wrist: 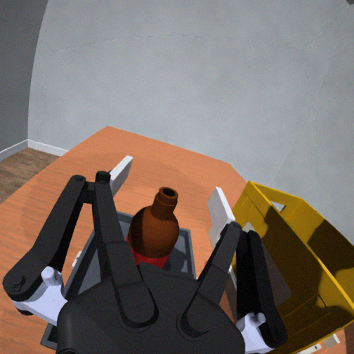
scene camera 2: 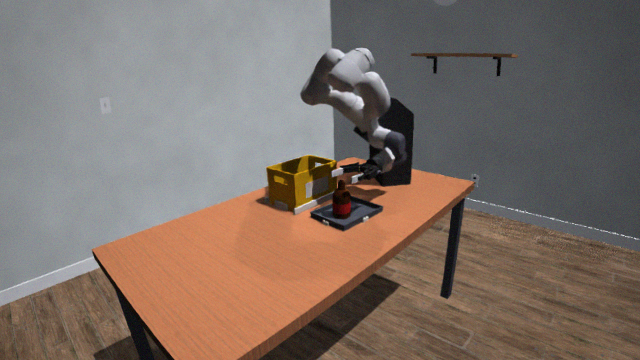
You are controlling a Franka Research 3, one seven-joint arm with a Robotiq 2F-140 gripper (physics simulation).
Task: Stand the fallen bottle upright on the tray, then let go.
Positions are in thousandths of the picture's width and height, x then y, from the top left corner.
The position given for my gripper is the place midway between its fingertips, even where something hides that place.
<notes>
I see my gripper (wrist: 484, 513) and a brown bottle (wrist: 434, 654).
</notes>
